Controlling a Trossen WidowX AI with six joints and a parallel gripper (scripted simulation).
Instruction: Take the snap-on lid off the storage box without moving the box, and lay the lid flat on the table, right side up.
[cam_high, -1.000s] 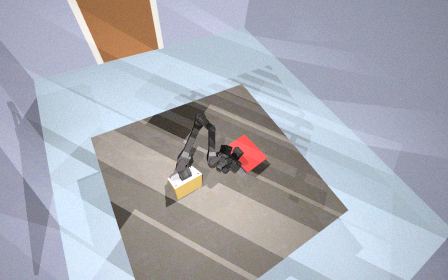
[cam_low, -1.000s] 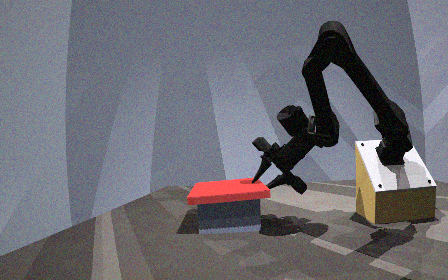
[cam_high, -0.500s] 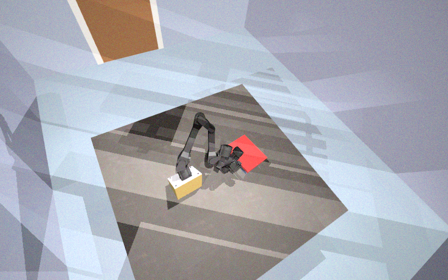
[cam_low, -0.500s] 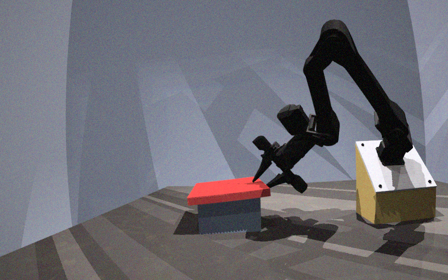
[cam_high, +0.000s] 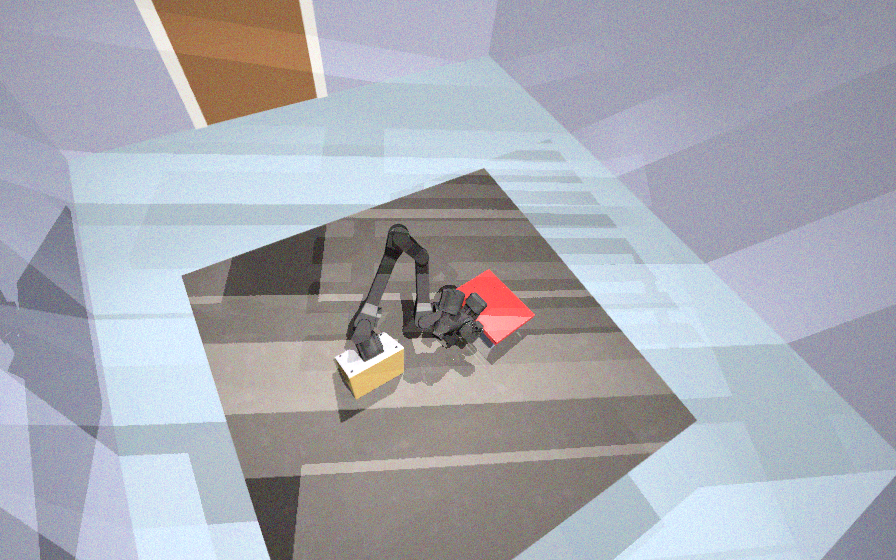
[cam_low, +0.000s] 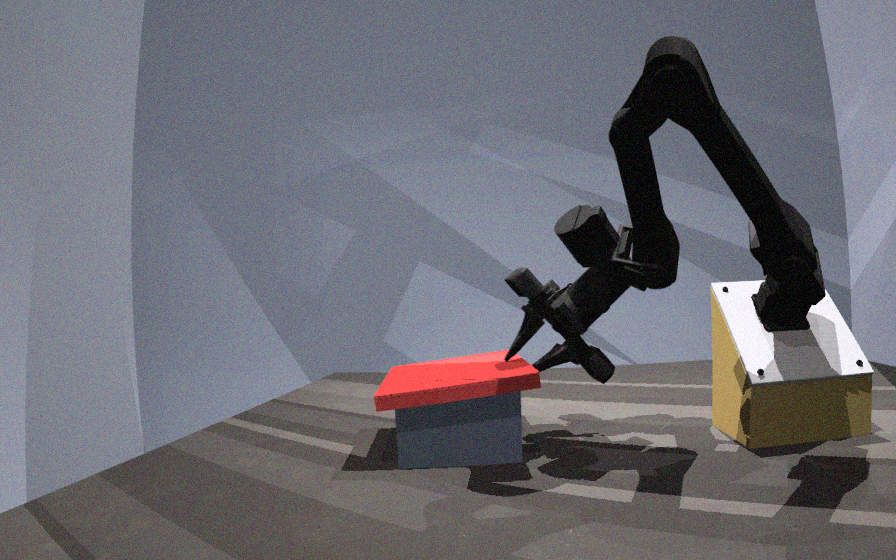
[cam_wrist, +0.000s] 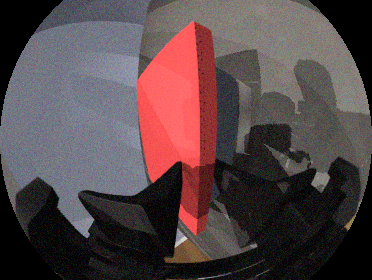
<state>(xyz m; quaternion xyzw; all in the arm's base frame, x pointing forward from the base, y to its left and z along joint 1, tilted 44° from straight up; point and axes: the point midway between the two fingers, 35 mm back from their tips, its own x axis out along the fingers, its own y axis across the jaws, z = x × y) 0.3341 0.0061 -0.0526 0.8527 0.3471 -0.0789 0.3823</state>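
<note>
Now: gripper tip 80 mm short of the red lid and 10 mm to the right of it. Also, from my gripper tip: storage box: 80 mm ahead, 10 mm to the left, 50 mm below.
</note>
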